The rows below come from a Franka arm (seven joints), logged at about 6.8 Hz.
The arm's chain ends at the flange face. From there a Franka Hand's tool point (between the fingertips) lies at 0.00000 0.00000 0.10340 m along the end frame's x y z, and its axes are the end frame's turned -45 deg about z.
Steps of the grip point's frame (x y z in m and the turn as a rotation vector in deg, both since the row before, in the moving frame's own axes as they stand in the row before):
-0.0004 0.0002 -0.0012 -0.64 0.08 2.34
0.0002 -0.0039 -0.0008 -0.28 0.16 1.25
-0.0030 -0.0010 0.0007 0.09 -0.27 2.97
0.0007 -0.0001 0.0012 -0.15 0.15 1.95
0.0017 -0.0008 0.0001 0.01 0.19 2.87
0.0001 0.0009 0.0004 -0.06 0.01 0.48
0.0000 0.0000 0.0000 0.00 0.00 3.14
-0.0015 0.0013 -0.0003 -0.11 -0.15 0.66
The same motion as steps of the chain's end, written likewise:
-0.0010 -0.0003 -0.0012 -0.40 0.51 2.34
-0.0032 -0.0031 -0.0008 -0.08 0.31 1.25
-0.0024 0.0012 0.0007 -0.13 -0.25 2.97
0.0000 -0.0006 0.0012 0.00 0.21 1.95
0.0004 -0.0015 0.0001 0.14 0.13 2.87
0.0006 0.0005 0.0004 -0.04 0.05 0.48
0.0000 0.0000 0.0000 0.00 0.00 3.14
-0.0001 0.0016 -0.0003 -0.18 -0.03 0.66

